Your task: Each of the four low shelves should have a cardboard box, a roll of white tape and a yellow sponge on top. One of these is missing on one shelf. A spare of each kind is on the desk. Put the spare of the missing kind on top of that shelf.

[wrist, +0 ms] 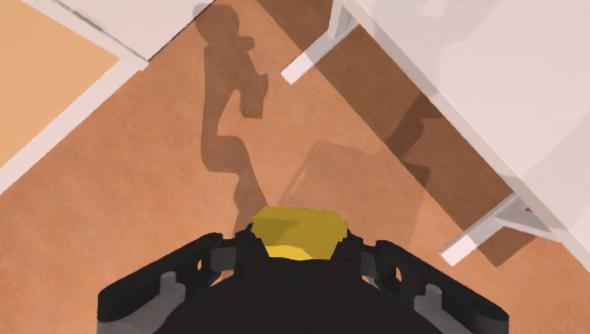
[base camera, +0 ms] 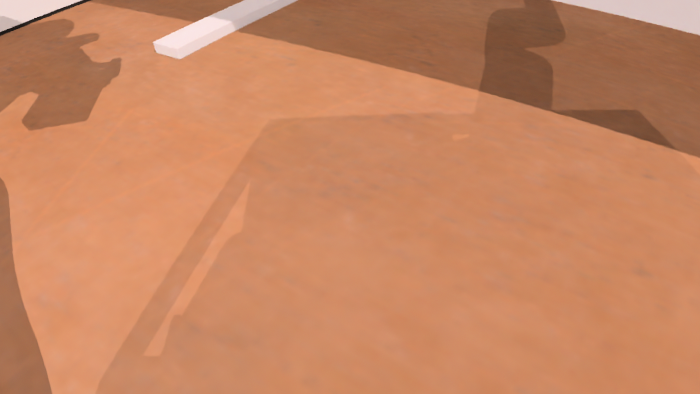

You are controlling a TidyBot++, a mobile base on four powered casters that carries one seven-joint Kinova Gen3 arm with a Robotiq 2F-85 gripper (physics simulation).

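Frame: origin at the arm's base, x down, y right, z back, level; millimetres.
Seen in the pictures: gripper, fingertip midpoint: (wrist: pixel 298 229).
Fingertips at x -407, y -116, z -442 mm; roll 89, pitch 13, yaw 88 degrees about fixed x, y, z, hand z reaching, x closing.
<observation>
A point is followed by its place in that frame.
My gripper (wrist: pixel 298 229) @[x -407, y -116, z -442 mm] is shut on the yellow sponge (wrist: pixel 301 227) @[x -451, y -117, z -459 mm], which sits between the fingertips at the bottom middle of the wrist view. The sponge is held high above the brown floor. The white desk (wrist: pixel 520 85) @[x -323, y 113, z -668 mm] fills the upper right of the wrist view, with two of its feet reaching out over the floor; the sponge is beside the desk, not over it. The low shelves, the cardboard boxes and the tape rolls do not show in either view. The gripper does not show in the base view.
A white desk foot (base camera: pixel 200 37) (wrist: pixel 300 67) lies on the floor, at the upper left in the base view. Another desk foot (wrist: pixel 465 245) is at the right of the wrist view. An orange wall with a white baseboard (wrist: pixel 65 122) @[x 342, y -1445, z -394 mm] and a white door (wrist: pixel 145 25) @[x 258, y -1040, z -957 mm] are at the upper left.
</observation>
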